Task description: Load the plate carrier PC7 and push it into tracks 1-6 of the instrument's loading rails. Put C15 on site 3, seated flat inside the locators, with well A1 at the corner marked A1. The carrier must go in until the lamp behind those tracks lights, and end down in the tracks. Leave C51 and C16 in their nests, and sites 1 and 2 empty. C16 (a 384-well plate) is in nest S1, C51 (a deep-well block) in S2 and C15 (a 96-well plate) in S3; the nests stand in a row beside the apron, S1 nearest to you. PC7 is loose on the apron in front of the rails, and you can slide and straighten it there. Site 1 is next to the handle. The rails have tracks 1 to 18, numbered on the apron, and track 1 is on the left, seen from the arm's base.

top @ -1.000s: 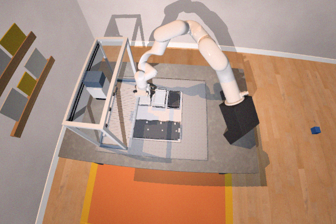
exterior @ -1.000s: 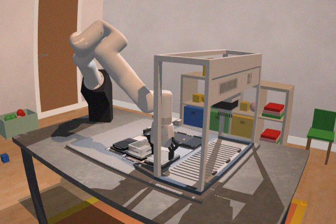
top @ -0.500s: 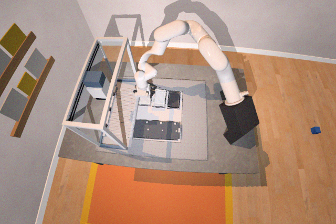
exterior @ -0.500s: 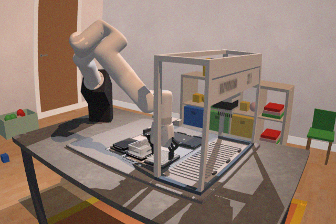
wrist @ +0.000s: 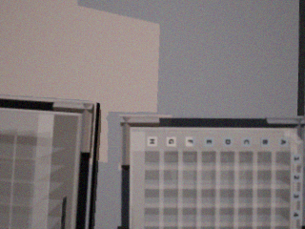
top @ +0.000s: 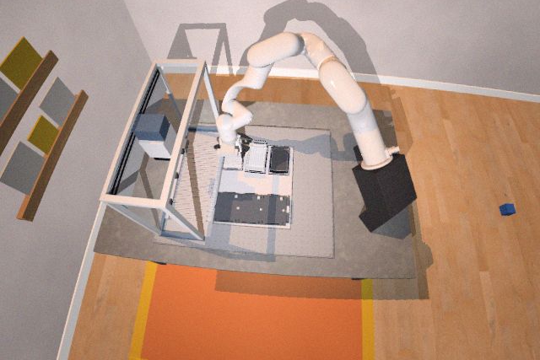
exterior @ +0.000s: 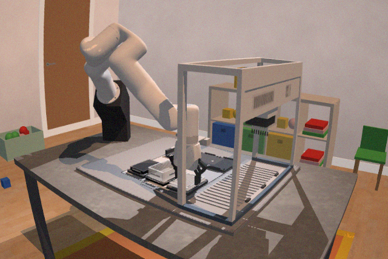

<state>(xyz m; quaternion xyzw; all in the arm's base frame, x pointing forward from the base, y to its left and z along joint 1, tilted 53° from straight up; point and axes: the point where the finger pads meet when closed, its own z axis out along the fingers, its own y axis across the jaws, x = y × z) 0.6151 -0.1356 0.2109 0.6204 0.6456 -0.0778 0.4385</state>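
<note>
My gripper is now 10 mm above the pale 96-well plate. The rest, counted from my hand: dark plate C16: 220 mm behind, 50 mm to the left, 10 mm below; then white deep-well block: 110 mm behind, 30 mm to the left; then post: 60 mm ahead, 170 mm to the right, 220 mm above.
</note>
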